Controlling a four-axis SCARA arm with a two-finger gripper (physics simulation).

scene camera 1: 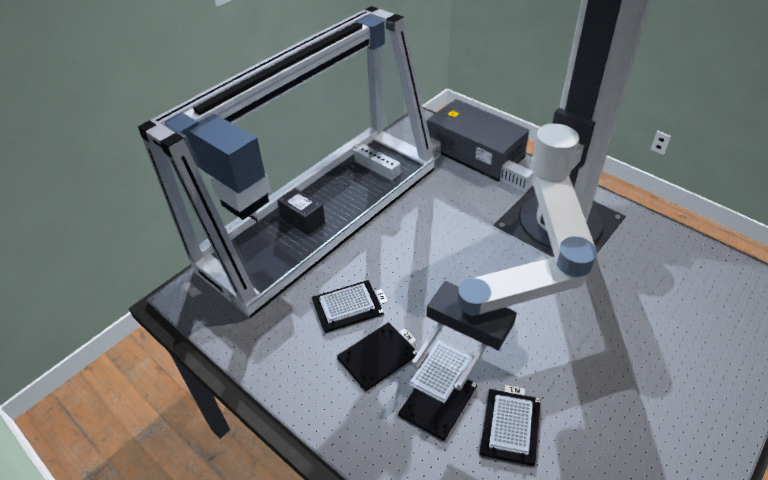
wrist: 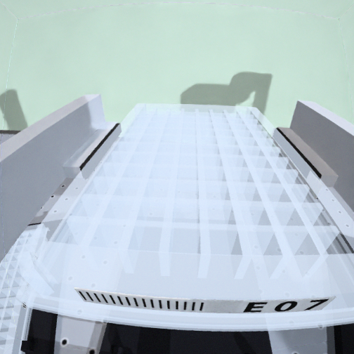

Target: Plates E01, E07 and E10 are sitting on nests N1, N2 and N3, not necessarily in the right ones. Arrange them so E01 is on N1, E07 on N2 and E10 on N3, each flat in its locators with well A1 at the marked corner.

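Places are measured from the arm's base along level axes (x back, y right, z up), in centimetres.
Pixels of known places: gripper, between the fingertips: [scene camera 1: 435,375].
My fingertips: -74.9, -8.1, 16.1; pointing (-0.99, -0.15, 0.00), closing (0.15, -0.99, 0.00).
Behind a point stands the place of what it marks, as x, y, z.
My gripper [scene camera 1: 437,373] @(-74.9, -8.1, 16.1) [wrist: 197,113] is shut on plate E07 [scene camera 1: 441,370] @(-72.6, -7.8, 15.0) [wrist: 195,190], a pale well plate whose label reads E07 in the wrist view. It holds the plate by its long sides, raised and roughly level over a fourth black nest [scene camera 1: 434,416] @(-76.7, -9.7, 2.5), whose label is hidden. Nest N2 [scene camera 1: 376,356] @(-73.0, 11.0, 2.5) is bare. A plate [scene camera 1: 346,301] @(-65.8, 27.8, 3.7) sits on the far-left nest [scene camera 1: 334,325] @(-72.9, 25.5, 2.5), apparently N3. Another plate [scene camera 1: 511,423] @(-67.8, -24.4, 3.8) sits on nest N1 [scene camera 1: 485,433] @(-72.8, -21.0, 2.5) at the right. I cannot read the labels of these two plates, nor tell where well A1 is.
A gantry frame [scene camera 1: 334,240] @(-52.4, 45.0, 4.9) with a blue head [scene camera 1: 226,150] @(-77.1, 48.1, 50.1) stands at the back left. A black block [scene camera 1: 301,210] @(-55.2, 54.4, 13.3) and a white strip [scene camera 1: 376,161] @(-22.5, 54.9, 10.6) are inside it. A dark grey box [scene camera 1: 478,138] @(5.5, 35.3, 12.8) stands behind, beside the arm's column [scene camera 1: 614,84] @(-4.5, -6.0, 52.8).
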